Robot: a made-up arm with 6 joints.
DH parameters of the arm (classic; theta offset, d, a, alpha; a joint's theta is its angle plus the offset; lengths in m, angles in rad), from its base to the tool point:
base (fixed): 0 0.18 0 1.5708
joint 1: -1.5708 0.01 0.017 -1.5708
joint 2: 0 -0.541 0 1.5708
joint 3: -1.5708 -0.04 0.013 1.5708
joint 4: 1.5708 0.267 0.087 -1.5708
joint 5: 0 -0.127 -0.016 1.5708
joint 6: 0.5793 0 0.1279 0
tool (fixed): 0.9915 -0.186 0 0
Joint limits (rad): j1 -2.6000..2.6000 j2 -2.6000..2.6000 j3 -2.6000..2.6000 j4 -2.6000..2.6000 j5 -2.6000..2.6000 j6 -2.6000..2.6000
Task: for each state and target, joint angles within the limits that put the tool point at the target. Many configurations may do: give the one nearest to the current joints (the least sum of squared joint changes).
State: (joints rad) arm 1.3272 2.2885 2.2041 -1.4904 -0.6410 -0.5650
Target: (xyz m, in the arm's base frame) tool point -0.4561 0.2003 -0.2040
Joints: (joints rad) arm 1.2536 2.2363 2.2104 -1.4543 -0.6832 -0.5626
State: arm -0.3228 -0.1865 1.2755 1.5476 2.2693 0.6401
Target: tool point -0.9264 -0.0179 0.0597
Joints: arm 0.0106 -0.3948 1.6273 1.6333 2.4525 0.6178
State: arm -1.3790 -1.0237 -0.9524 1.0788 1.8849 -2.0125
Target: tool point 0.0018 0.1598 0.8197
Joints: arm -1.0474 -0.8292 -0.6326 1.0799 1.7081 -1.9093
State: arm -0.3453 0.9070 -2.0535 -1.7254 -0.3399 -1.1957
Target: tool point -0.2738 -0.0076 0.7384
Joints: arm -0.5117 0.7650 -1.1935 -1.6185 -0.3739 -1.2548
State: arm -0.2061 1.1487 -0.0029 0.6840 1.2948 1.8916
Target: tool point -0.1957 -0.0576 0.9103
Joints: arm -0.8911 0.5465 0.1086 0.5082 1.2364 1.8939
